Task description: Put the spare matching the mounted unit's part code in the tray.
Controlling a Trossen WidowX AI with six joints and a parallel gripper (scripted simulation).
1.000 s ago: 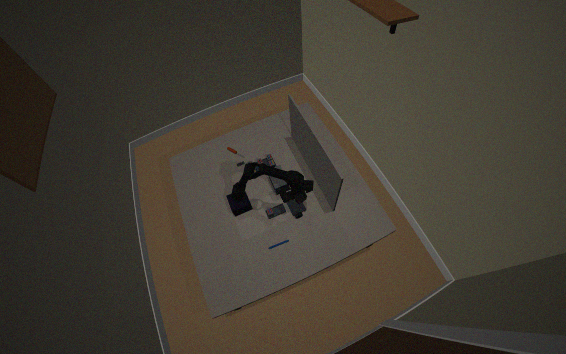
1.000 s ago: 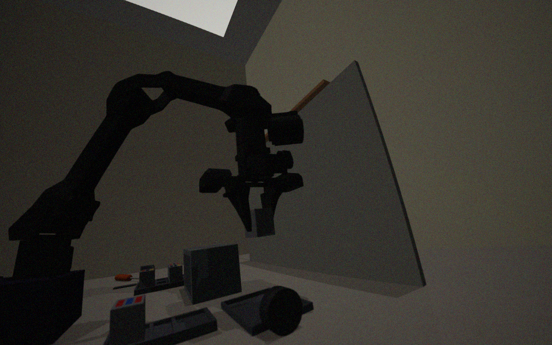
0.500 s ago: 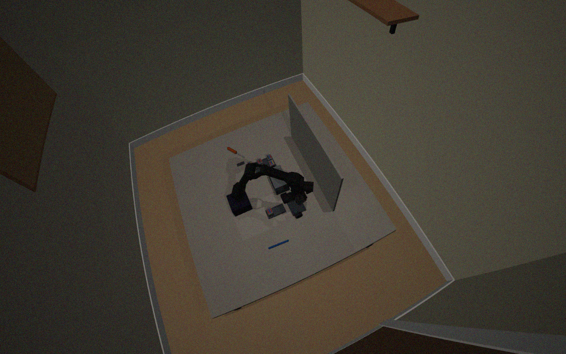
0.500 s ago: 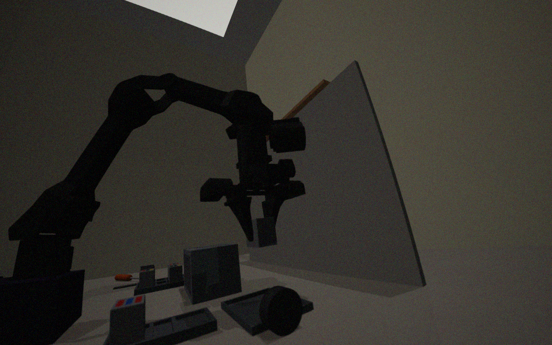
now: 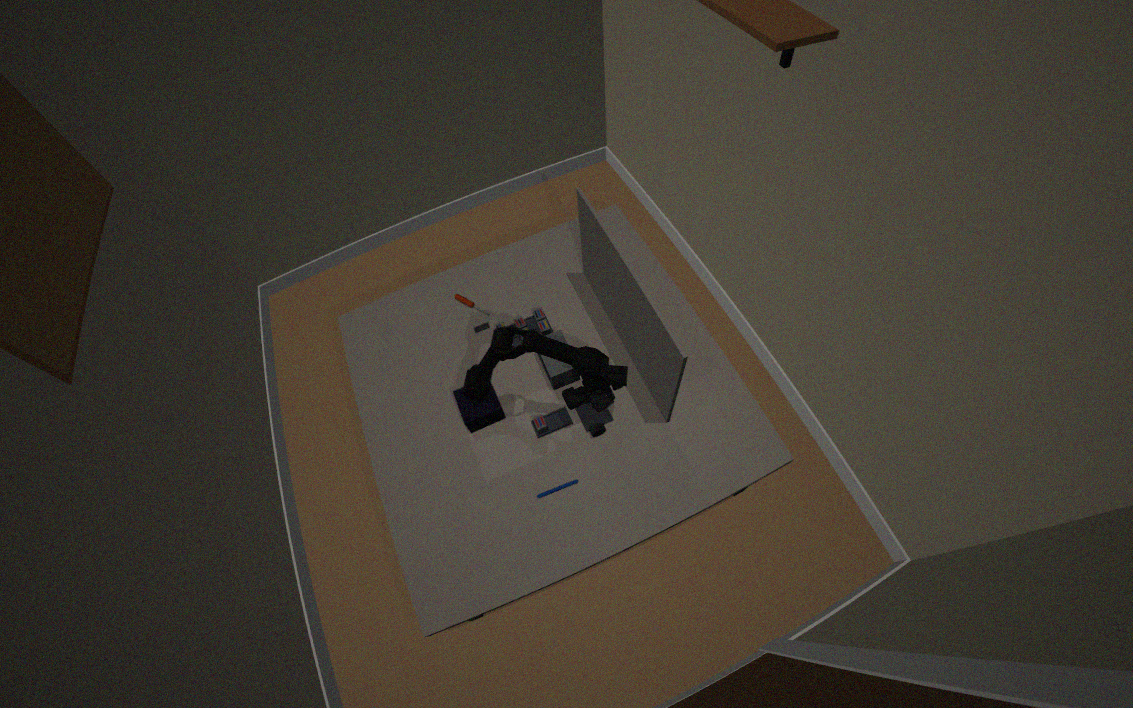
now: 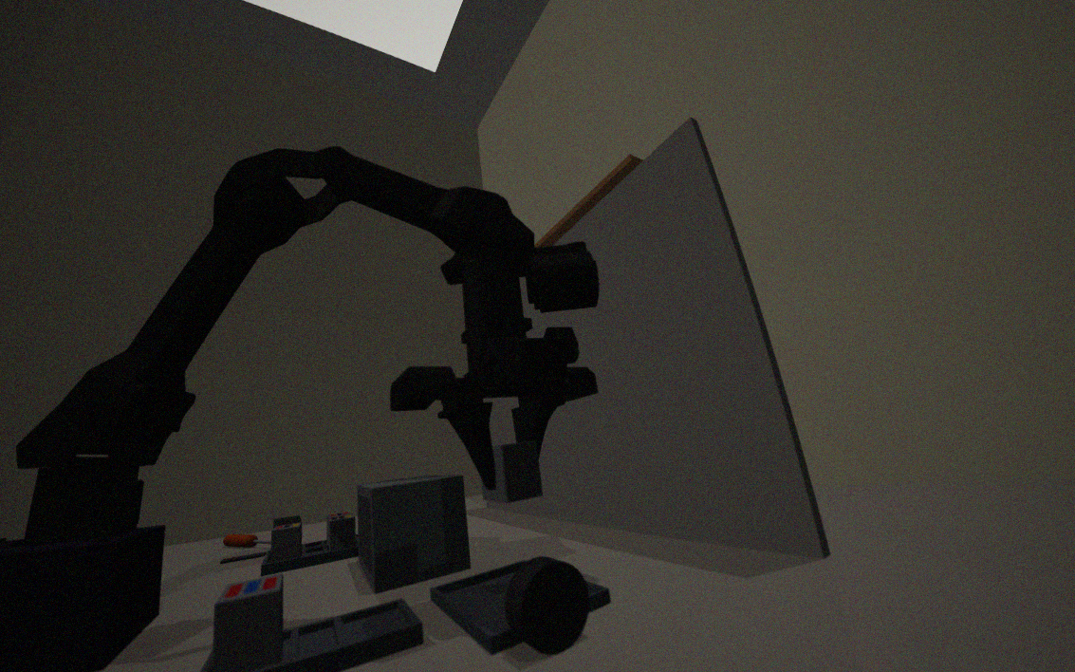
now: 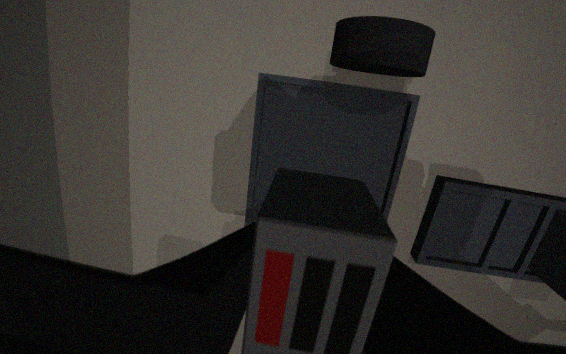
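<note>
Right now my gripper tip is 1 cm past the grey tray and 9 cm above it. From my gripper tip the other things lie so: dark cylinder (3 cm behind, 8 cm to the right, 7 cm below); then grey mounted unit (3 cm behind, 22 cm to the left, 4 cm below); then rack (15 cm behind, 3 cm to the left, 8 cm below).
</note>
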